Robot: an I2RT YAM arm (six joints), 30 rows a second.
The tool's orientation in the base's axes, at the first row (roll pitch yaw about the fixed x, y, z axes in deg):
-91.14, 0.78, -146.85
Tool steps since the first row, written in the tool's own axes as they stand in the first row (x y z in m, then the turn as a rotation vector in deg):
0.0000, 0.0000, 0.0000, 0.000, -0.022, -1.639
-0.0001, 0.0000, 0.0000, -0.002, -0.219, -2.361
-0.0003, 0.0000, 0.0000, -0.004, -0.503, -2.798
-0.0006, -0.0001, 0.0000, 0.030, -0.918, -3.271
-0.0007, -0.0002, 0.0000, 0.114, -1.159, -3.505
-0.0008, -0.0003, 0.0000, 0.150, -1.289, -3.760
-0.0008, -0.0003, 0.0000, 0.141, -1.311, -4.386
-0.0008, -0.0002, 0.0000, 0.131, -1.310, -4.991
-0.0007, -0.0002, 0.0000, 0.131, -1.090, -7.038
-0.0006, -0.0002, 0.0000, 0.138, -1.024, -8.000
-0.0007, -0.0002, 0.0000, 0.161, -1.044, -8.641
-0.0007, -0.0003, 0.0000, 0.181, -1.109, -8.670
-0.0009, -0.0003, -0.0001, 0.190, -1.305, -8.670
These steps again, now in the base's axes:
0.0000, 0.0000, 0.0000, -0.896, 1.371, 0.055
0.0001, 0.0001, 0.0000, -1.290, 1.972, 0.266
0.0003, 0.0002, 0.0000, -1.527, 2.332, 0.559
0.0005, 0.0003, 0.0001, -1.815, 2.699, 0.982
0.0006, 0.0004, 0.0002, -2.013, 2.843, 1.227
0.0007, 0.0004, 0.0003, -2.183, 3.034, 1.361
0.0007, 0.0004, 0.0003, -2.518, 3.562, 1.396
0.0007, 0.0004, 0.0002, -2.840, 4.074, 1.407
0.0006, 0.0004, 0.0002, -3.960, 5.792, 1.228
0.0005, 0.0003, 0.0002, -4.492, 6.595, 1.181
0.0006, 0.0004, 0.0002, -4.862, 7.119, 1.213
0.0006, 0.0004, 0.0003, -4.894, 7.130, 1.279
0.0007, 0.0006, 0.0003, -4.902, 7.121, 1.475

